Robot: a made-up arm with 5 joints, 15 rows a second.
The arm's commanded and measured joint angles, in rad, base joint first. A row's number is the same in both.
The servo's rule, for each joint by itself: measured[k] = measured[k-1] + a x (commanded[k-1-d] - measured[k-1]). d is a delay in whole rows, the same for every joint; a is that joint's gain. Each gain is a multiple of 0.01, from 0.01 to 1. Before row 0 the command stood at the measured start. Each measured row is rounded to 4 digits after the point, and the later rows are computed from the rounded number. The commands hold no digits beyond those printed.
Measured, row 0:
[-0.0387, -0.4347, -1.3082, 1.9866, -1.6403]
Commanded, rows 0 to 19:
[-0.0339, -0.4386, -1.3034, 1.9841, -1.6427]
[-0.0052, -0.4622, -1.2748, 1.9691, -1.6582]
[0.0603, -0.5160, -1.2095, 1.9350, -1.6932]
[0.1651, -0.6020, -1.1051, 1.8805, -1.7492]
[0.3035, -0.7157, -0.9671, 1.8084, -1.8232]
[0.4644, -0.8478, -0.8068, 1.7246, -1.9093]
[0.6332, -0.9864, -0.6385, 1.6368, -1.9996]
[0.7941, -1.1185, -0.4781, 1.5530, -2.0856]
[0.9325, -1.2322, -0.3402, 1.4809, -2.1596]
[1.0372, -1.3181, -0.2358, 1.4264, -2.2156]
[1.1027, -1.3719, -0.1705, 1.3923, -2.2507]
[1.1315, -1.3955, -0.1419, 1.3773, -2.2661]
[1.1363, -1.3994, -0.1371, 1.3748, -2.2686]
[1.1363, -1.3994, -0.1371, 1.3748, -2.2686]
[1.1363, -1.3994, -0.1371, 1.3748, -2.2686]
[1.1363, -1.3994, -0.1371, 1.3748, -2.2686]
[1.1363, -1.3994, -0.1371, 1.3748, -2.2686]
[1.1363, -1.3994, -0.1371, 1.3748, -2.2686]
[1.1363, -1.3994, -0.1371, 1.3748, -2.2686]
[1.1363, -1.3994, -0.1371, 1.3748, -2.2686]
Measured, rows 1 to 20:
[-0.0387, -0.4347, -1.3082, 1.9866, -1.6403]
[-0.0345, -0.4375, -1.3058, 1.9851, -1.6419]
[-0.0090, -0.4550, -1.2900, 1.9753, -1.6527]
[0.0513, -0.4983, -1.2489, 1.9507, -1.6794]
[0.1503, -0.5719, -1.1756, 1.9079, -1.7255]
[0.2836, -0.6740, -1.0693, 1.8472, -1.7900]
[0.4409, -0.7974, -0.9354, 1.7724, -1.8687]
[0.6082, -0.9316, -0.7840, 1.6897, -1.9551]
[0.7699, -1.0643, -0.6280, 1.6063, -2.0412]
[0.9114, -1.1835, -0.4812, 1.5298, -2.1193]
[1.0208, -1.2791, -0.3560, 1.4667, -2.1829]
[1.0921, -1.3450, -0.2614, 1.4213, -2.2276]
[1.1264, -1.3809, -0.2005, 1.3945, -2.2530]
[1.1350, -1.3940, -0.1682, 1.3825, -2.2633]
[1.1361, -1.3978, -0.1523, 1.3778, -2.2668]
[1.1363, -1.3989, -0.1445, 1.3760, -2.2680]
[1.1363, -1.3993, -0.1407, 1.3753, -2.2684]
[1.1363, -1.3994, -0.1389, 1.3750, -2.2685]
[1.1363, -1.3994, -0.1380, 1.3749, -2.2686]
[1.1363, -1.3994, -0.1375, 1.3748, -2.2686]
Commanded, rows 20 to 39:
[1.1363, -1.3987, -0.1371, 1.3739, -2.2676]
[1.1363, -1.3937, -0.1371, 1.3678, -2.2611]
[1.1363, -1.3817, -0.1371, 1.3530, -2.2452]
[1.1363, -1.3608, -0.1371, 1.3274, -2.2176]
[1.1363, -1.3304, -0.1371, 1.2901, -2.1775]
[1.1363, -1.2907, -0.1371, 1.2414, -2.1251]
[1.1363, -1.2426, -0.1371, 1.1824, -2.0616]
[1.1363, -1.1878, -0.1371, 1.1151, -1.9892]
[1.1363, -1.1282, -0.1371, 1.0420, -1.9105]
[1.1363, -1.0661, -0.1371, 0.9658, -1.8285]
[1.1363, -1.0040, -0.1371, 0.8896, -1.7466]
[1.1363, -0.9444, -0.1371, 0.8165, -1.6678]
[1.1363, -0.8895, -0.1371, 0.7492, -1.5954]
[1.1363, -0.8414, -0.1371, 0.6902, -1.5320]
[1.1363, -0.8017, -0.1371, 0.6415, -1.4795]
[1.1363, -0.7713, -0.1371, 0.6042, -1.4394]
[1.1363, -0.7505, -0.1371, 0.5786, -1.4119]
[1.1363, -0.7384, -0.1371, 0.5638, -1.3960]
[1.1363, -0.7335, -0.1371, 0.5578, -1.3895]
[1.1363, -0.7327, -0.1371, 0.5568, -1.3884]
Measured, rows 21 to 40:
[1.1363, -1.3994, -0.1373, 1.3748, -2.2686]
[1.1363, -1.3989, -0.1372, 1.3743, -2.2679]
[1.1363, -1.3952, -0.1371, 1.3703, -2.2634]
[1.1363, -1.3856, -0.1371, 1.3597, -2.2514]
[1.1363, -1.3680, -0.1371, 1.3400, -2.2291]
[1.1363, -1.3413, -0.1371, 1.3096, -2.1950]
[1.1363, -1.3054, -0.1371, 1.2680, -2.1489]
[1.1363, -1.2608, -0.1371, 1.2158, -2.0913]
[1.1363, -1.2090, -0.1371, 1.1544, -2.0239]
[1.1363, -1.1516, -0.1371, 1.0858, -1.9491]
[1.1363, -1.0909, -0.1371, 1.0126, -1.8695]
[1.1363, -1.0292, -0.1371, 0.9376, -1.7884]
[1.1363, -0.9690, -0.1371, 0.8637, -1.7088]
[1.1363, -0.9126, -0.1371, 0.7939, -1.6340]
[1.1363, -0.8620, -0.1371, 0.7306, -1.5667]
[1.1363, -0.8192, -0.1371, 0.6762, -1.5091]
[1.1363, -0.7852, -0.1371, 0.6323, -1.4631]
[1.1363, -0.7606, -0.1371, 0.5995, -1.4293]
[1.1363, -0.7448, -0.1371, 0.5777, -1.4073]
[1.1363, -0.7368, -0.1371, 0.5656, -1.3956]

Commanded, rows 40 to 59:
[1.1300, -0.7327, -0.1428, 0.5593, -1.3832]
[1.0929, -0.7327, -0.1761, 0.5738, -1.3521]
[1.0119, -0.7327, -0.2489, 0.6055, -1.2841]
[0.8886, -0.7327, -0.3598, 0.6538, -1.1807]
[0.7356, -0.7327, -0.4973, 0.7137, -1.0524]
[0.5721, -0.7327, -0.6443, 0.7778, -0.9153]
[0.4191, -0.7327, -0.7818, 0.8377, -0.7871]
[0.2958, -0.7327, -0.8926, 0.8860, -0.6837]
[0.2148, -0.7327, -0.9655, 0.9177, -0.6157]
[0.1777, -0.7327, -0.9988, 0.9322, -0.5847]
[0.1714, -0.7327, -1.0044, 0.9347, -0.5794]
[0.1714, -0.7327, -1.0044, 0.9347, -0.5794]
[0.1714, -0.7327, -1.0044, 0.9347, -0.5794]
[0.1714, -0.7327, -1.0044, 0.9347, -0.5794]
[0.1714, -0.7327, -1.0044, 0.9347, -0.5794]
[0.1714, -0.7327, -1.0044, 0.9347, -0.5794]
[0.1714, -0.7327, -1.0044, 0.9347, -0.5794]
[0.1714, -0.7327, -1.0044, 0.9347, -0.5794]
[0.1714, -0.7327, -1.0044, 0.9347, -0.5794]
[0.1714, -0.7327, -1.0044, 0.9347, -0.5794]
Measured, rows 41 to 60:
[1.1363, -0.7339, -0.1371, 0.5602, -1.3908]
[1.1308, -0.7330, -0.1400, 0.5597, -1.3858]
[1.0978, -0.7328, -0.1584, 0.5683, -1.3636]
[1.0231, -0.7327, -0.2046, 0.5910, -1.3111]
[0.9061, -0.7327, -0.2838, 0.6293, -1.2250]
[0.7578, -0.7327, -0.3927, 0.6808, -1.1111]
[0.5962, -0.7327, -0.5210, 0.7400, -0.9819]
[0.4421, -0.7327, -0.6540, 0.7996, -0.8533]
[0.3148, -0.7327, -0.7757, 0.8523, -0.7414]
[0.2278, -0.7327, -0.8725, 0.8922, -0.6584]
[0.1842, -0.7327, -0.9369, 0.9166, -0.6098]
[0.1731, -0.7327, -0.9713, 0.9276, -0.5897]
[0.1716, -0.7327, -0.9882, 0.9319, -0.5829]
[0.1714, -0.7327, -0.9965, 0.9336, -0.5806]
[0.1714, -0.7327, -1.0005, 0.9343, -0.5798]
[0.1714, -0.7327, -1.0025, 0.9345, -0.5795]
[0.1714, -0.7327, -1.0035, 0.9346, -0.5794]
[0.1714, -0.7327, -1.0040, 0.9347, -0.5794]
[0.1714, -0.7327, -1.0042, 0.9347, -0.5794]
[0.1714, -0.7327, -1.0043, 0.9347, -0.5794]

